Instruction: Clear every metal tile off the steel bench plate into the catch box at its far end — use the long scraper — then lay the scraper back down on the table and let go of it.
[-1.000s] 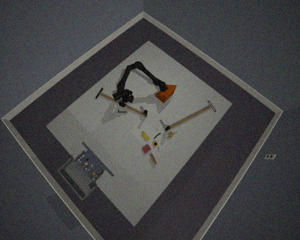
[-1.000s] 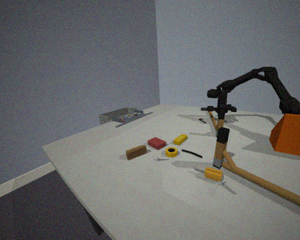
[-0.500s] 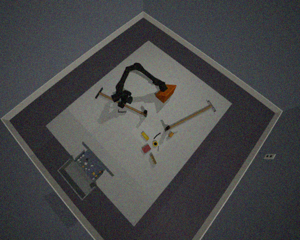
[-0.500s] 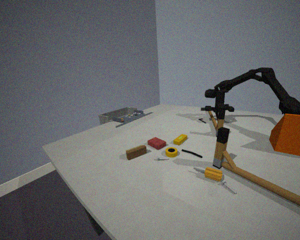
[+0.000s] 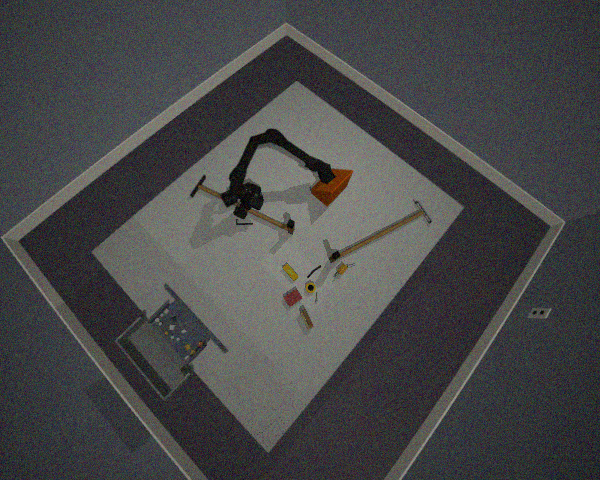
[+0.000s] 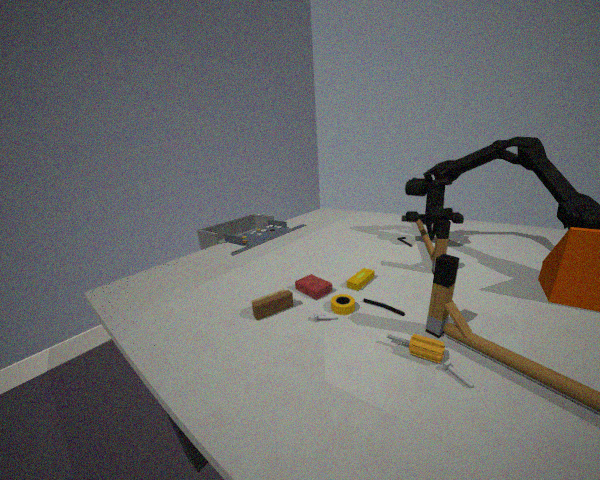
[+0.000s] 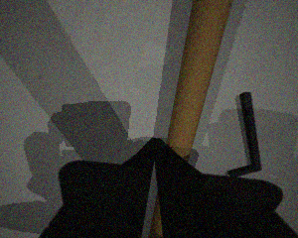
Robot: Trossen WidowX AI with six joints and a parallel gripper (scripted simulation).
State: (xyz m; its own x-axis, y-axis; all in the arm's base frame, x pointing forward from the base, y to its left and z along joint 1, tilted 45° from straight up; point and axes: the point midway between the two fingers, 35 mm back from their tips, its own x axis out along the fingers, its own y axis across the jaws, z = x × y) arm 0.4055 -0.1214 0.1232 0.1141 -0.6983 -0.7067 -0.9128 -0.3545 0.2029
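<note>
Right now my gripper tip is 90 mm short of the hex key, 30 mm to the right of it and 10 mm above it. From my gripper tip the other things lie so: black strip 30 mm behind, 480 mm to the left, 10 mm below; long scraper 30 mm ahead, 10 mm to the right, 50 mm above; yellow block 70 mm ahead, 410 mm to the left, 10 mm above.
</note>
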